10 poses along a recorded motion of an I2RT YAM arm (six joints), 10 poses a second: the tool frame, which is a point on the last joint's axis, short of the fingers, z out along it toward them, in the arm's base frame.
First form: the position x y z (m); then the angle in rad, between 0 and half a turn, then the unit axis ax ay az.
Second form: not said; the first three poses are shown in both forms.
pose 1, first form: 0.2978, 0.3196, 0.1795, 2.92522, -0.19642, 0.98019, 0.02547
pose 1, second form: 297.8, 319.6, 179.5, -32.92, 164.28, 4.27
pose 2, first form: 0.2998, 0.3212, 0.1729, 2.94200, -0.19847, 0.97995, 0.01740
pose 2, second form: 299.8, 321.2, 172.9, -33.46, 165.18, 2.93
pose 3, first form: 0.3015, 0.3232, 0.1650, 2.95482, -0.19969, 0.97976, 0.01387
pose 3, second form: 301.5, 323.2, 165.0, -33.81, 165.87, 2.35
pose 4, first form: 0.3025, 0.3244, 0.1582, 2.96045, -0.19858, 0.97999, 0.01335
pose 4, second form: 302.5, 324.4, 158.2, -33.68, 166.23, 2.26
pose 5, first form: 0.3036, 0.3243, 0.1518, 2.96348, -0.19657, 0.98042, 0.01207
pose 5, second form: 303.6, 324.3, 151.8, -33.38, 166.47, 2.05
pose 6, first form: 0.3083, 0.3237, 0.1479, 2.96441, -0.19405, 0.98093, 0.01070
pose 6, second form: 308.3, 323.7, 147.9, -32.96, 166.61, 1.82
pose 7, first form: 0.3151, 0.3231, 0.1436, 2.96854, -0.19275, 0.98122, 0.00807
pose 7, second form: 315.1, 323.1, 143.6, -32.78, 166.89, 1.37
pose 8, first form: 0.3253, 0.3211, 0.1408, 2.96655, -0.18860, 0.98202, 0.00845
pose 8, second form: 325.3, 321.1, 140.8, -32.06, 166.91, 1.44
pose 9, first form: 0.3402, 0.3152, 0.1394, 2.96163, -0.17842, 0.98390, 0.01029
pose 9, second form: 340.2, 315.2, 139.4, -30.28, 166.96, 1.75
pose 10, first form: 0.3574, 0.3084, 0.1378, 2.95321, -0.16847, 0.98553, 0.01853
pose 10, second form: 357.4, 308.4, 137.8, -28.51, 166.76, 3.14
